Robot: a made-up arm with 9 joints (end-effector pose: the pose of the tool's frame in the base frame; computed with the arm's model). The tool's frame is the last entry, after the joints.
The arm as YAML. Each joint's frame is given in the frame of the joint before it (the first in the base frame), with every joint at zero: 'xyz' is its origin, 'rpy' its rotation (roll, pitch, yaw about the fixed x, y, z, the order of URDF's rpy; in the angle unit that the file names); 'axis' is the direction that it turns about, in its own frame. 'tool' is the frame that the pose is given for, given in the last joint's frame.
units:
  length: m
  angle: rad
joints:
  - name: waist
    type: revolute
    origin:
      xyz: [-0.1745, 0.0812, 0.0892]
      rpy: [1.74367, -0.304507, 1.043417]
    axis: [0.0, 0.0, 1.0]
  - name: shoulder
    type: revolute
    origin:
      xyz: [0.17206, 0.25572, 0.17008]
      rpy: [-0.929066, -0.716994, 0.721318]
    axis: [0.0, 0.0, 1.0]
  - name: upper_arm
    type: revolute
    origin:
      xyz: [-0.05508, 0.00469, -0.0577]
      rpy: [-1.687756, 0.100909, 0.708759]
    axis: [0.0, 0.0, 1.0]
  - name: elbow
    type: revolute
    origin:
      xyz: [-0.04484, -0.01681, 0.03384]
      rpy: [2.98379, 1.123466, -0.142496]
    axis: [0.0, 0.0, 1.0]
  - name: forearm
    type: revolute
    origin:
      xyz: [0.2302, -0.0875, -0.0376]
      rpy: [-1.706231, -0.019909, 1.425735]
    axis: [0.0, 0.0, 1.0]
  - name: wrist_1
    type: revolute
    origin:
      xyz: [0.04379, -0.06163, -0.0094]
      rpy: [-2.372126, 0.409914, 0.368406]
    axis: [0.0, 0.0, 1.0]
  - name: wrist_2
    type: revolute
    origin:
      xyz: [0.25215, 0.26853, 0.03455]
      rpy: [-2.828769, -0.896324, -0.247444]
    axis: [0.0, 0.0, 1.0]
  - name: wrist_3
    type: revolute
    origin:
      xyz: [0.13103, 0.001, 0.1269]
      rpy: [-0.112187, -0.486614, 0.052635]
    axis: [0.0, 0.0, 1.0]
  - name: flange
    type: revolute
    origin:
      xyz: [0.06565, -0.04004, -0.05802]
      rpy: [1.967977, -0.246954, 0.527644]
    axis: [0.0, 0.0, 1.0]
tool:
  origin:
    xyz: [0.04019, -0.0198, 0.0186]
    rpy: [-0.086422, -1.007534, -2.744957]
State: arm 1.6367 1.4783 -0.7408 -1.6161 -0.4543 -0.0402 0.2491 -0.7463 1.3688
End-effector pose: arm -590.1 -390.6 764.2 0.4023 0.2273 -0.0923 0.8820
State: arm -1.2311 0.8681 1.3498 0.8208 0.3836 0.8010 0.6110 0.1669 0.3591
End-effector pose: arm 303.2 811.9 435.8 0.7873 -0.3991 0.0716 0.4645
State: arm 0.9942 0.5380 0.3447 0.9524 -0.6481 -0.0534 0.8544 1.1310 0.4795
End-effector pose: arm -86.3 -486.4 -77.2 0.1151 0.0266 -0.9100 -0.3974
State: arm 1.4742 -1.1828 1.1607 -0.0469 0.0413 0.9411 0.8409 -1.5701 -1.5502
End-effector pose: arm 136.8 215.1 28.7 0.2494 -0.1641 0.3607 0.8836
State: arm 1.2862 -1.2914 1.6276 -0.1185 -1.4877 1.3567 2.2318 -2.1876 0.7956
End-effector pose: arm -454.3 190.2 51.4 0.7463 -0.4658 -0.4081 -0.2441
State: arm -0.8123 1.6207 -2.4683 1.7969 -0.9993 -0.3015 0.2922 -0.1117 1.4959
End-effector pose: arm -115.1 722.3 -442.7 0.4003 -0.6187 0.4911 0.4644
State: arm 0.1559 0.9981 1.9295 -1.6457 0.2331 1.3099 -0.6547 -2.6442 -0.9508
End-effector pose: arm -45.5 -490.8 76.5 0.6100 -0.6305 -0.1294 0.4622
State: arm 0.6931 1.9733 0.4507 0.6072 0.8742 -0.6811 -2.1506 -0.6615 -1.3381
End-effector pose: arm -524.5 -227.7 7.3 0.5090 0.8582 0.0633 0.0174
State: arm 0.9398 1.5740 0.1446 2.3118 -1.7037 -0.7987 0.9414 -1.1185 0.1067
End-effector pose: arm 469.2 -168.3 37.4 0.6387 0.0157 0.7593 0.1234
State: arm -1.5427 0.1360 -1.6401 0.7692 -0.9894 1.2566 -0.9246 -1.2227 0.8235
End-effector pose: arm 703.4 191.6 -184.5 0.4020 -0.4938 -0.6857 -0.3526
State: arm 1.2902 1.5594 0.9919 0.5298 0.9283 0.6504 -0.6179 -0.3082 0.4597
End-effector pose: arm -688.2 -689.1 -25.2 0.2212 0.8739 -0.3796 -0.2083
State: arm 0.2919 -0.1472 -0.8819 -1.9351 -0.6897 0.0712 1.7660 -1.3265 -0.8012
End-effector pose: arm 101.2 483.3 565.2 0.2699 0.3343 -0.1913 0.8825
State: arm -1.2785 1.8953 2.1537 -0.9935 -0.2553 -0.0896 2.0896 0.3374 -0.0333
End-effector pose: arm 283.1 515.9 195.7 0.1015 -0.6177 0.1899 0.7563
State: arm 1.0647 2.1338 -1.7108 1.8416 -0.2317 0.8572 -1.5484 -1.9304 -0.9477
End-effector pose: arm 40.2 -431.8 902.1 0.0058 -0.8747 -0.1011 0.4739
